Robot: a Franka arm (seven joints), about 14 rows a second.
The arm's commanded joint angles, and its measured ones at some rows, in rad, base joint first. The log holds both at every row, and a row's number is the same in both.
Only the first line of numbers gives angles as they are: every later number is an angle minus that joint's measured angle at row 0.
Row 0, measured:
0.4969 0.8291 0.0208 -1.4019 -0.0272 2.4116 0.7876
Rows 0 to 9, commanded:
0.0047 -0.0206 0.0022 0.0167 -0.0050 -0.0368 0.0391
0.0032 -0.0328 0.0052 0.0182 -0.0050 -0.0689 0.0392
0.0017 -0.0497 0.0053 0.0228 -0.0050 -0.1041 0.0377
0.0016 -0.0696 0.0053 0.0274 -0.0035 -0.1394 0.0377
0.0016 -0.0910 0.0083 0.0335 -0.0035 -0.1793 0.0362
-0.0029 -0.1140 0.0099 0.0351 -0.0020 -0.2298 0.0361
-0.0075 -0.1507 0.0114 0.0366 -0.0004 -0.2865 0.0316
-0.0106 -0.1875 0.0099 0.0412 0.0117 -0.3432 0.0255
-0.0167 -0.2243 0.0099 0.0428 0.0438 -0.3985 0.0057
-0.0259 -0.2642 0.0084 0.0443 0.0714 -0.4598 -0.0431
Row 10, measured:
-0.0048 -0.1703 0.0024 0.0677 0.0242 -0.3634 0.0075
